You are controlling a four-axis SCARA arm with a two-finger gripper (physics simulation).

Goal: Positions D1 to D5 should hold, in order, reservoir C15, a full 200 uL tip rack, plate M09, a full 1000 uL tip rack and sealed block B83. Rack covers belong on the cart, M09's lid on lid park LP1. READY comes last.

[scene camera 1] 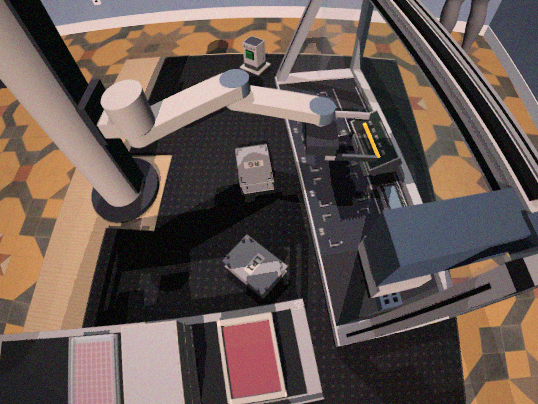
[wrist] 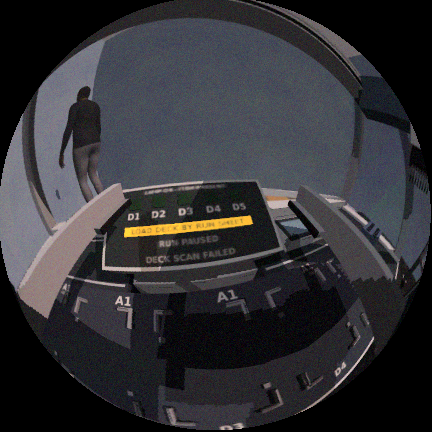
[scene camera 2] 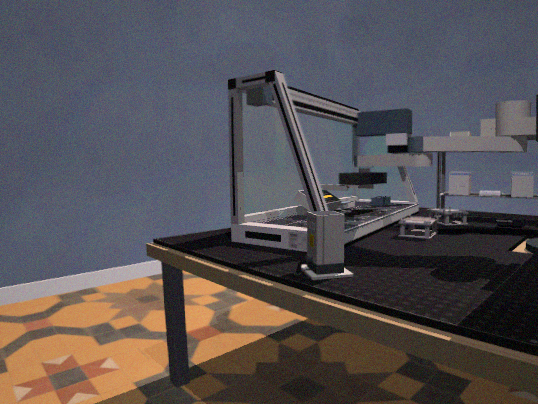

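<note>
My gripper [scene camera 1: 373, 136] [wrist: 207, 190] is open and empty above the rear of the deck, its fingers pointing toward the status screen [scene camera 1: 384, 142] [wrist: 192, 252]. The screen reads LOAD DECK BY RUN SHEET, RUN PAUSED and DECK SCAN FAILED; its D1 to D5 lamps look dark. The deck's front positions show corner brackets, including the D4 label [wrist: 340, 369]; the arm hides part of the row. Lid park LP1 [scene camera 1: 242, 251] bears no lid. A pink-gridded rack [scene camera 1: 95, 372] and a red-topped item [scene camera 1: 252, 357] sit at the bottom of scene camera 1. C15, M09 and B83 cannot be identified.
Stand RG [scene camera 1: 254, 177] [scene camera 2: 417, 229] is beside the deck. A box with a green button [scene camera 1: 254, 52] [scene camera 2: 325, 240] stands near the table edge. The blue-grey head [scene camera 1: 450, 235] [scene camera 2: 385, 122] overhangs the deck's far end. A person [scene camera 1: 472, 20] [wrist: 86, 122] is behind the frame.
</note>
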